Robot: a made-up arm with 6 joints.
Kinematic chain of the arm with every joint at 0, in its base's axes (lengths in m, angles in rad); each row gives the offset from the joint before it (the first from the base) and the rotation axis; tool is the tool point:
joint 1: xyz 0 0 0.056 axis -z
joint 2: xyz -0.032 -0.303 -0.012 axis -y
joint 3: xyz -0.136 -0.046 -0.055 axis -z
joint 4: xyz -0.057 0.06 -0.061 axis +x
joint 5: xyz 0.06 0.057 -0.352 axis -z
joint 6: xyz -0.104 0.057 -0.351 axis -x
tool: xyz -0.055 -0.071 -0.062
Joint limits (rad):
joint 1: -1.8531..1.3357
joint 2: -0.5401..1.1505
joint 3: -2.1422..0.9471
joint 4: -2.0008..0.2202
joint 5: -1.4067..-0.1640
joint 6: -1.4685..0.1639
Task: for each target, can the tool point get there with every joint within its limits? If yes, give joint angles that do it. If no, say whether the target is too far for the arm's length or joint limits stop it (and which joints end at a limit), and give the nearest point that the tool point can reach.
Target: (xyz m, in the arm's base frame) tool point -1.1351 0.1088 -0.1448
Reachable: yes | joints 1.0782 -0.0721 0.4161 -1.4905 -0.4194 -0.9398
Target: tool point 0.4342 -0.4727 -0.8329
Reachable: yes | joints -0.8929 0.1853 -0.2775 -0.4179 -0.6392 -0.9348
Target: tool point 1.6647 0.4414 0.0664
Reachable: no: too far | nearest point 1.0918 0.1976 0.0452 | short by 0.623 m
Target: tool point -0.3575 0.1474 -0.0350
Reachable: no: joint limits stop it (at a limit: joint 1, joint 3, joint 5, joint 6) | nearest point -0.1344 0.3737 -0.0799 | short by 0.321 m
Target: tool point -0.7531 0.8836 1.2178
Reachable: no: too far | nearest point -0.7224 0.4544 0.6071 | short by 0.747 m
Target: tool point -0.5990 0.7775 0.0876
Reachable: no: joint limits stop it (at a limit: joint 1, joint 2, joint 3, joint 6) | nearest point -0.7699 0.7687 0.0479 | short by 0.176 m
